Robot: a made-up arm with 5 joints. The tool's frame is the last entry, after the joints.
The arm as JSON. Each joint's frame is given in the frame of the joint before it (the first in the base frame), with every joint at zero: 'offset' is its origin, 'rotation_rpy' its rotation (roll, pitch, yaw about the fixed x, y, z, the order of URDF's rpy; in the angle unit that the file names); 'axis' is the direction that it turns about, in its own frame. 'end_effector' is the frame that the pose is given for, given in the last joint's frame.
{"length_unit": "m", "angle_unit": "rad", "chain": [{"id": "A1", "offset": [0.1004, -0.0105, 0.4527], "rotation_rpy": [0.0, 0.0, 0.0], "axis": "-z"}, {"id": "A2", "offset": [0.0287, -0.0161, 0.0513], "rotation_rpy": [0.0, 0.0, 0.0], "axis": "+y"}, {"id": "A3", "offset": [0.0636, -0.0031, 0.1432], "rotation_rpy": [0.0, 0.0, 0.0], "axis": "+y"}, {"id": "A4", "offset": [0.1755, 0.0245, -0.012], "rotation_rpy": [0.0, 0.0, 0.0], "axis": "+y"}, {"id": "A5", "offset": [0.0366, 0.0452, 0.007], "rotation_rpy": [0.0, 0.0, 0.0], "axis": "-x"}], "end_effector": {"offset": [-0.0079, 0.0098, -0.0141], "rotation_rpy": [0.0, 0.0, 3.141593]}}
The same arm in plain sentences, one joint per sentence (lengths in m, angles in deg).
The arm has five revolute joints in a row. What follows holds with every joint at zero, and every direction is one of the base frame's. Joint 1 is mounted 0.1004 m along +x and 0.0105 m along -y and 0.4527 m along +z from the base frame's origin and rotates about -z. Joint 2 is mounted 0.0287 m along +x and 0.0161 m along -y and 0.0513 m along +z from joint 1 and rotates about +y. Joint 3 is mounted 0.0636 m along +x and 0.0031 m along -y and 0.1432 m along +z from joint 2 and rotates about +y. Joint 4 is mounted 0.1755 m along +x and 0.0245 m along +y and 0.012 m along -z from joint 3 and rotates about +y. Joint 5 is mounted 0.0366 m along +x and 0.0452 m along +y and 0.007 m along +z from joint 4 and rotates about -x. The tool frame, which is the frame that the pose is given for, is mounted 0.0079 m along -x and 0.0098 m along +y and 0.0141 m along -z from joint 5; its axes are the base frame's turned by roll 0, pitch 0 and yaw -180 deg (as in URDF: about the fixed x, then y, then z).
